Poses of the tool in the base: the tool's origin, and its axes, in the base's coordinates. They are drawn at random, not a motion.
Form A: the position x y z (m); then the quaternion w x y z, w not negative.
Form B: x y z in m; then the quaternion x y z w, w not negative. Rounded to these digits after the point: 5 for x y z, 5 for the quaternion.
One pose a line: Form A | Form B
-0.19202, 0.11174, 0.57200, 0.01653, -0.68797, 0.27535, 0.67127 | -0.19202, 0.11174, 0.57200, -0.68797, 0.27535, 0.67127, 0.01653
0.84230, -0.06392, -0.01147, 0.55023, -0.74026, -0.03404, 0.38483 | 0.84230, -0.06392, -0.01147, -0.74026, -0.03404, 0.38483, 0.55023
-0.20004, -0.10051, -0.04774, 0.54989, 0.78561, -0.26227, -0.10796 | -0.20004, -0.10051, -0.04774, 0.78561, -0.26227, -0.10796, 0.54989
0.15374, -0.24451, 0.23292, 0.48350, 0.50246, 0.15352, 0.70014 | 0.15374, -0.24451, 0.23292, 0.50246, 0.15352, 0.70014, 0.48350
